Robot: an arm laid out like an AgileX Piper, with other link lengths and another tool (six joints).
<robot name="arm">
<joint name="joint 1" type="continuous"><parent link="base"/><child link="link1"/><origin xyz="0.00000 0.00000 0.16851" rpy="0.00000 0.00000 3.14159"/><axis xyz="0 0 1"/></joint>
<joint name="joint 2" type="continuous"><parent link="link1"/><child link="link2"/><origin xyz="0.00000 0.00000 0.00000" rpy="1.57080 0.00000 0.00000"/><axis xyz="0 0 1"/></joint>
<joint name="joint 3" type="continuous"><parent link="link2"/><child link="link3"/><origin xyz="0.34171 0.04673 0.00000" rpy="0.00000 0.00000 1.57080"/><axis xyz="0 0 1"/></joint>
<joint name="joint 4" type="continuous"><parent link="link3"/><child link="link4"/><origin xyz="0.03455 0.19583 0.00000" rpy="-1.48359 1.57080 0.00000"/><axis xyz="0 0 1"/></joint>
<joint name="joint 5" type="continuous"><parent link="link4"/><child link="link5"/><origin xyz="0.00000 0.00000 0.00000" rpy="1.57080 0.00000 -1.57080"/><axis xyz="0 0 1"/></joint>
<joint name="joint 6" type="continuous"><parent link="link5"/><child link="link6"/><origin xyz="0.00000 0.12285 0.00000" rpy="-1.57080 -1.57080 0.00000"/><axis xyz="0 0 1"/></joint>
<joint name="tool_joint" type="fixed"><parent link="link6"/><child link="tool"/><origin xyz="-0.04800 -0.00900 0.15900" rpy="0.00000 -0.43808 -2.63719"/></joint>
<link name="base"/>
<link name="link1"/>
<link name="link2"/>
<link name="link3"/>
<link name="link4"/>
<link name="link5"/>
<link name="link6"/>
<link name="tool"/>
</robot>
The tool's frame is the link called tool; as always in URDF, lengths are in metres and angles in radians. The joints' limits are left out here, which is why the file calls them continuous.
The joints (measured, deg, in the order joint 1, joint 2, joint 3, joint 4, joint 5, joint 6), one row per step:
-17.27, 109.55, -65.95, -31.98, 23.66, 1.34
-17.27, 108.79, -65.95, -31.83, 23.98, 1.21
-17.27, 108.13, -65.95, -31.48, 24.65, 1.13
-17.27, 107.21, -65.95, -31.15, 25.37, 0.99
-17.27, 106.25, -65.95, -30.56, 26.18, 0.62
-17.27, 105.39, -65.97, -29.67, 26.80, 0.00
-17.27, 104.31, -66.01, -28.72, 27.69, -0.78
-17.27, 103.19, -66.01, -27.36, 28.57, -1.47
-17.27, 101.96, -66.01, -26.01, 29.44, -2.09
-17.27, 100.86, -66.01, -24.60, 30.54, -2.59
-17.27, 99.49, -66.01, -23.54, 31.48, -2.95
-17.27, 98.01, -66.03, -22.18, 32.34, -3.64
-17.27, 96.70, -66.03, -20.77, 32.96, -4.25
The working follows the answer.
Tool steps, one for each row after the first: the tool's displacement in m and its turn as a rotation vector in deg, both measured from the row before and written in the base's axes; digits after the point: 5 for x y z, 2 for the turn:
-0.00119, -0.00016, 0.00559, -0.19, -0.42, -0.12
-0.00302, -0.00014, 0.00384, 0.00, -0.08, -0.43
-0.00319, -0.00018, 0.00588, -0.11, -0.25, -0.38
-0.00365, 0.00028, 0.00565, -0.01, -0.19, -0.38
-0.00272, 0.00108, 0.00482, 0.16, -0.27, -0.25
-0.00380, 0.00108, 0.00608, 0.09, -0.20, -0.24
-0.00426, 0.00215, 0.00535, 0.48, -0.35, -0.51
-0.00430, 0.00237, 0.00606, 0.50, -0.49, -0.53
-0.00540, 0.00261, 0.00429, 0.69, -0.21, -0.71
-0.00482, 0.00219, 0.00701, 0.40, -0.58, -0.55
-0.00430, 0.00309, 0.00758, 0.49, -0.74, -0.36
-0.00332, 0.00347, 0.00643, 0.62, -0.83, -0.33

Tool pose at each row, in the base's axes (x y z in m, rotation vector in deg; rounded; the steps above come from the unrounded poses):
0.42099, -0.24120, 0.14497, -92.01, 118.09, -23.53
0.41980, -0.24136, 0.15055, -91.79, 117.90, -24.08
0.41678, -0.24150, 0.15439, -91.34, 118.22, -24.28
0.41359, -0.24168, 0.16027, -90.90, 118.37, -24.72
0.40994, -0.24140, 0.16592, -90.44, 118.56, -25.00
0.40721, -0.24031, 0.17074, -89.97, 118.57, -25.09
0.40341, -0.23923, 0.17682, -89.57, 118.62, -25.23
0.39915, -0.23709, 0.18217, -88.61, 118.76, -25.12
0.39484, -0.23472, 0.18823, -87.56, 118.80, -25.10
0.38944, -0.23211, 0.19252, -86.37, 119.18, -24.75
0.38463, -0.22993, 0.19953, -85.30, 119.16, -24.91
0.38033, -0.22684, 0.20711, -84.29, 118.85, -25.00
0.37701, -0.22336, 0.21354, -83.20, 118.42, -24.99

